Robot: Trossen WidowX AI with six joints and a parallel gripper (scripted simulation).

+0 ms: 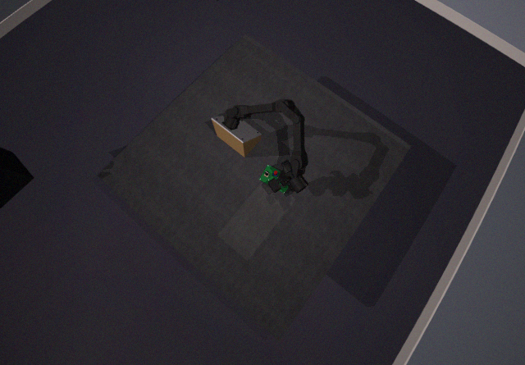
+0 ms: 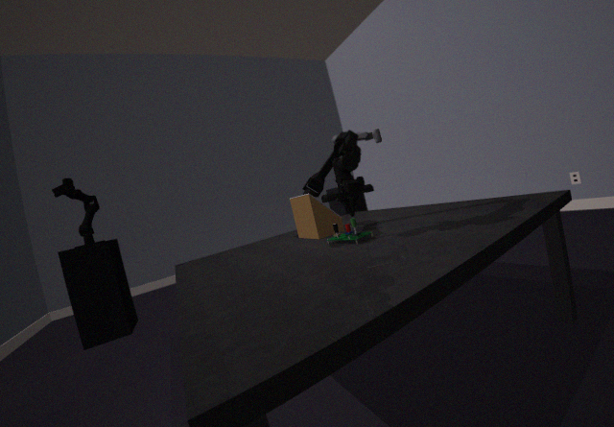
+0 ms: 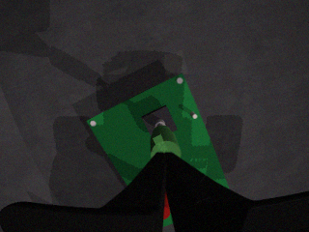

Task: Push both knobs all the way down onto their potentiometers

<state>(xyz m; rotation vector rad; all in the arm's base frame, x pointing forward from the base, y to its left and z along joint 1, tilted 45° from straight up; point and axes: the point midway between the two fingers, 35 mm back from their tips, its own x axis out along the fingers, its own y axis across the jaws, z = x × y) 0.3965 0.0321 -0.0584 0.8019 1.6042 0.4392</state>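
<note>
My gripper tip is 2 cm above the green knob. Also, from my gripper tip: potentiometer with knob: 4 cm below.
</note>
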